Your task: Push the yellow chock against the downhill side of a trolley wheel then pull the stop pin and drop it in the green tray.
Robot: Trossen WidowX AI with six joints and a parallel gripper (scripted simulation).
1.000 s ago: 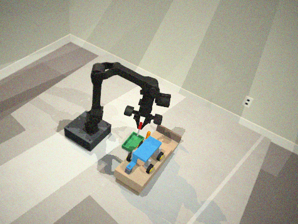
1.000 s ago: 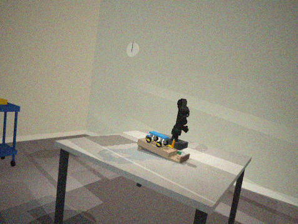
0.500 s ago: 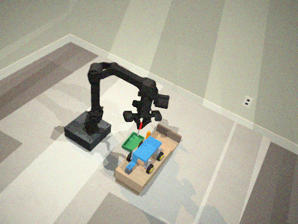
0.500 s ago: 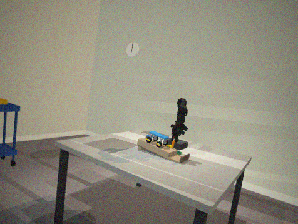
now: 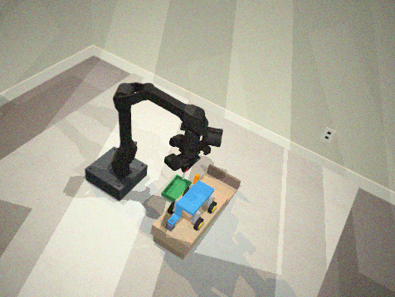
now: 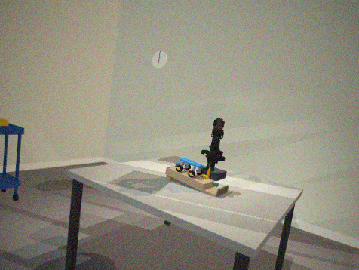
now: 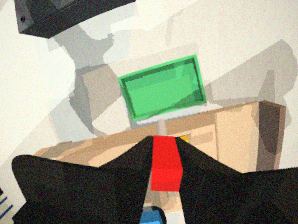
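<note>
The yellow chock is 5 cm ahead of my gripper tip and 5 cm below it. Also, from my gripper tip: red-headed stop pin right at my gripper tip; then blue-topped trolley 12 cm ahead, 9 cm to the right, 2 cm below; then ramp 12 cm ahead, 8 cm to the right, 9 cm below.
</note>
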